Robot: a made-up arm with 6 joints.
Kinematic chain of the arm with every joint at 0, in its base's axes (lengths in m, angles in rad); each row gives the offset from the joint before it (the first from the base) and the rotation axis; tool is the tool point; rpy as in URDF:
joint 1: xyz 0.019 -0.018 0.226 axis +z
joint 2: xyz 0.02 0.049 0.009 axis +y
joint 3: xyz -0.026 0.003 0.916 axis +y
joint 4: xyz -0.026 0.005 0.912 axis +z
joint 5: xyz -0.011 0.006 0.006 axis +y
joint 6: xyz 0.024 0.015 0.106 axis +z
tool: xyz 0.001 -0.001 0.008 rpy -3.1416 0 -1.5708
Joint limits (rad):
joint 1: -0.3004..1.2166
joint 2: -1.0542..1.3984
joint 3: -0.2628..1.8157
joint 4: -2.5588..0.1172
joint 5: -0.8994..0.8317
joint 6: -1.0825..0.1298
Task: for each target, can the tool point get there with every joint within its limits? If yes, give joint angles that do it. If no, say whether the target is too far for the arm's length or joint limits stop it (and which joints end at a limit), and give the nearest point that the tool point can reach.
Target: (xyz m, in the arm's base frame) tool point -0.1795 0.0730 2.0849
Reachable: yes | joints 0.0720 -0.3886 0.6154 -0.5075 -0.6780 -0.5133
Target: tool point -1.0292 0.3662 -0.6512
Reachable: no: joint limits stop it (at a limit: joint 1, joint 2, joint 3, joint 5, joint 6) | nearest point 0.1846 0.7902 -0.5848 | short by 1.287 m
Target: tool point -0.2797 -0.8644 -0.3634
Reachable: no: joint limits stop it (at a limit: joint 1, joint 2, joint 3, joint 5, joint 6) | nearest point 0.7892 -0.2665 -0.5532 | short by 1.239 m
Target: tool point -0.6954 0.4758 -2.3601
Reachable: no: too far | nearest point 0.2055 0.8027 -0.6028 | short by 2.002 m
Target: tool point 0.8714 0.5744 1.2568
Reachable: yes | joints 0.5656 0.0230 1.4386 -0.9910 0.1390 -0.2575
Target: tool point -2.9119 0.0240 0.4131
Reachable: no: too far | nearest point -1.7799 0.0078 0.8190 | short by 1.203 m
